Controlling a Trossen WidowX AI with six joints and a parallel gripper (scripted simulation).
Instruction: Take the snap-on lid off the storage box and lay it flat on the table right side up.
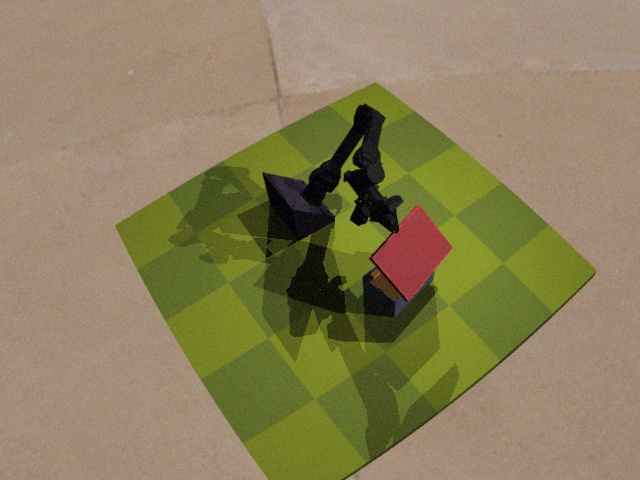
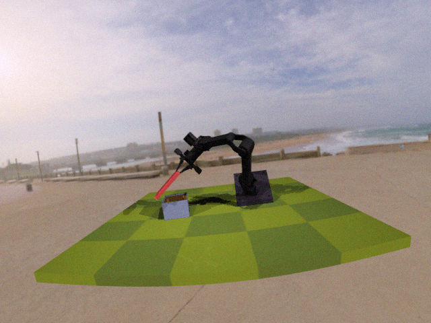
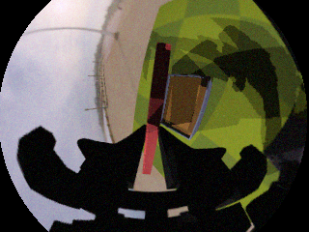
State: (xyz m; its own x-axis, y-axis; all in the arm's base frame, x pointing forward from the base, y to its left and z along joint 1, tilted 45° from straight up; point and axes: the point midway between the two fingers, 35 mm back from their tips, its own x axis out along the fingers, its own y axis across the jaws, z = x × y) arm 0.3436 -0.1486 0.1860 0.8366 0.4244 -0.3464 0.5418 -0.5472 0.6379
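The red lid is 6 cm ahead of my gripper tip, 1 cm to the left of it and 5 cm below it. The rest, counted from my gripper tip: grey-blue storage box 4 cm ahead, 2 cm to the right, 19 cm below.
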